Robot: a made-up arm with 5 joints.
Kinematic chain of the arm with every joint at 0, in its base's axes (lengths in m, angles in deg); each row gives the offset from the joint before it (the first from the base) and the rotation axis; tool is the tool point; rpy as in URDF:
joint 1: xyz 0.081 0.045 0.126 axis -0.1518 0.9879 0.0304
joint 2: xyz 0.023 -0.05 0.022 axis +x
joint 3: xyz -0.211 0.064 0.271 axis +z
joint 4: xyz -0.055 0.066 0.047 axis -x
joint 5: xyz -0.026 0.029 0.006 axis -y
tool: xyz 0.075 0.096 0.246 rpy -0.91 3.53 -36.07
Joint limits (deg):
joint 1: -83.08..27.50
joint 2: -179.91..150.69
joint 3: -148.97..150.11
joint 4: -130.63..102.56
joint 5: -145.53..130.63
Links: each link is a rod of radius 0.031 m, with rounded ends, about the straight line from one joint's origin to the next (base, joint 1, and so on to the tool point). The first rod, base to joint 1, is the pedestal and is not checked.
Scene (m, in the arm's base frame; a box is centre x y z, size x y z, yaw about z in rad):
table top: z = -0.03
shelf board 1: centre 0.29 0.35 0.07 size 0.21 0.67 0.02 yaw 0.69
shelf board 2: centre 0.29 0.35 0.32 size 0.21 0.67 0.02 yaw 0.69
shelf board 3: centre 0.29 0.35 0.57 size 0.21 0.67 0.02 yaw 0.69
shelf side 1: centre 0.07 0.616 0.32 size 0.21 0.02 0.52 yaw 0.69
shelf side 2: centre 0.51 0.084 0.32 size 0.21 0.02 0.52 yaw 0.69
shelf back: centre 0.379 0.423 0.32 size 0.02 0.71 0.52 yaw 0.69
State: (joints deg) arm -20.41 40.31 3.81 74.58 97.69
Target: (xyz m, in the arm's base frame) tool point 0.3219 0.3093 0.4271
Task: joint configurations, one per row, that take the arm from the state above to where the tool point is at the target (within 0.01 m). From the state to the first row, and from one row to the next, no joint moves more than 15 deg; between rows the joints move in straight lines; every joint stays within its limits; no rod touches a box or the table.
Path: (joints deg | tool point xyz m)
1: -19.13 36.79 -8.63 78.80 93.06 | -0.4972 0.0773 0.2997
2: -17.85 33.27 -21.07 83.02 88.43 | -0.4438 0.1551 0.3616
3: -16.57 29.75 -33.52 87.24 83.80 | -0.3671 0.2228 0.4057
4: -15.29 26.23 -45.96 91.46 79.17 | -0.2741 0.2738 0.4296
5: -14.00 22.71 -58.40 95.68 74.55 | -0.1734 0.3035 0.4336
6: -12.72 19.19 -70.84 99.90 69.92 | -0.0741 0.3094 0.4198
7: 0.68 16.36 -73.15 86.97 63.53 | 0.0633 0.3167 0.4534
8: 14.09 13.53 -75.45 74.04 57.14 | 0.1982 0.3158 0.4541
9: 27.50 10.70 -77.76 61.11 50.75 | 0.3219 0.3093 0.4271

